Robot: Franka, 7 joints.
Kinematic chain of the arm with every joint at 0, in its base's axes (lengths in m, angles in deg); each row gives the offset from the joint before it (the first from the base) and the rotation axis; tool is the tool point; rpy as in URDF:
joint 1: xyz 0 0 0.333 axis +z
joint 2: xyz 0 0 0 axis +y
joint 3: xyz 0 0 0.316 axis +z
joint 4: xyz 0.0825 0 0 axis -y
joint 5: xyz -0.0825 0 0.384 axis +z
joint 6: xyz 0 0 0 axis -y
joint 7: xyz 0.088 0 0 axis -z
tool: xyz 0 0 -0.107 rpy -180 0 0
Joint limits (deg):
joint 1: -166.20..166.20
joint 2: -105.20..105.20
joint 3: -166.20..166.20
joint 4: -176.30..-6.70
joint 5: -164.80..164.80
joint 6: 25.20..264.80
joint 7: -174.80..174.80
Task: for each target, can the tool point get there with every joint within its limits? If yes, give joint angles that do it. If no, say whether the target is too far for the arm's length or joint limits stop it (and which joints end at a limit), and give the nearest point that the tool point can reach.
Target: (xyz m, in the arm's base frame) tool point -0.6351 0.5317 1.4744
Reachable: no: too far | nearest point -0.3863 0.3234 1.0273 | short by 0.552 m
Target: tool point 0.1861 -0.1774 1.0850
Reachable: yes | joints 12.20 -1.27 -52.85 -19.84 -0.09 88.65 -148.56
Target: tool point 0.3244 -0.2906 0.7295
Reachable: yes | joints -98.52 -13.06 35.49 -112.29 -53.35 242.16 14.93
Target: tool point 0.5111 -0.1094 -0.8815
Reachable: no: too far | nearest point 0.3923 -0.0840 -0.3475 | short by 0.548 m
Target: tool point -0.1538 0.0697 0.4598
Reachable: yes | joints 51.36 87.88 101.49 -160.75 42.61 43.61 -127.40
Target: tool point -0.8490 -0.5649 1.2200
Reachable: no: too far | nearest point -0.5389 -0.3586 0.8960 | short by 0.494 m
